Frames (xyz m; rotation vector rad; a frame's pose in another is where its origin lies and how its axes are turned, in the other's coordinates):
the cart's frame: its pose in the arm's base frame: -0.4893 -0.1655 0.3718 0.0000 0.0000 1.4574
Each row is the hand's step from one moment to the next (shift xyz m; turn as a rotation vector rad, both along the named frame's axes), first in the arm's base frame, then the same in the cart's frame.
Working: the arm's base frame: its pose in the cart's frame: 0.2198 -0.4674 -0.3718 0.0000 0.0000 -1.4574

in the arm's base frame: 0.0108 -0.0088 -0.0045 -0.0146 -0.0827 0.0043
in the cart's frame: -0.0075 -0.0117 -0.0045 -0.0838 0.0051 0.0043
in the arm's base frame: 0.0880 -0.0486 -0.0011 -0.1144 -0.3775 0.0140
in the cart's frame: -0.0383 -0.0929 -0.0011 -0.3880 0.0709 0.0140
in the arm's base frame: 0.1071 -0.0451 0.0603 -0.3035 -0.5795 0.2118
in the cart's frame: -0.0327 -0.1115 0.0603 -0.6101 0.2360 0.2118
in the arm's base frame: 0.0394 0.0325 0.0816 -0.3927 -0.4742 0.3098
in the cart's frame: 0.0367 -0.0355 0.0816 -0.5156 0.3365 0.3098
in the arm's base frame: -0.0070 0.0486 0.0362 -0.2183 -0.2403 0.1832
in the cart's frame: 0.0475 0.0125 0.0362 -0.2635 0.1897 0.1832
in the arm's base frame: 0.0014 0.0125 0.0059 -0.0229 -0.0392 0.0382
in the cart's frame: 0.0126 0.0000 0.0059 -0.0415 0.0183 0.0382
